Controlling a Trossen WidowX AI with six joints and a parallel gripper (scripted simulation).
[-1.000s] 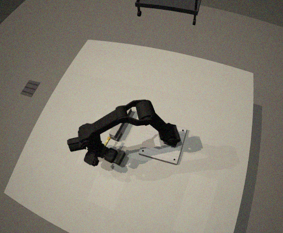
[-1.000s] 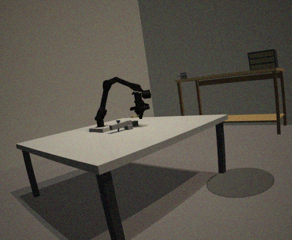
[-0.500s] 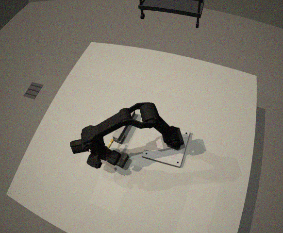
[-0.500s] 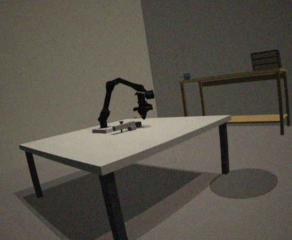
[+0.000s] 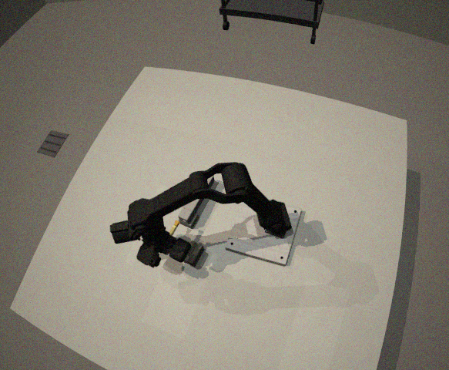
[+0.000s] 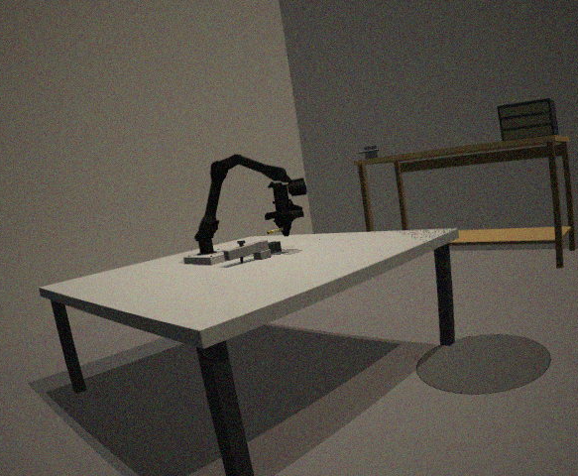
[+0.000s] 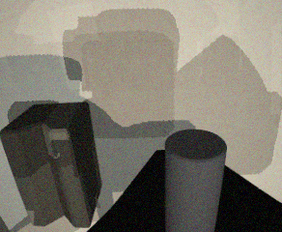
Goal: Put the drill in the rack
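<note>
Now: gripper tip 70 mm past the rack, 40 mm above it and 30 mm to the left of it. The rest, counted from my gripper tip: blue key 220 mm to the right, 10 mm below, 10 mm behind; grey fixture block 200 mm to the right, 20 mm below.
</note>
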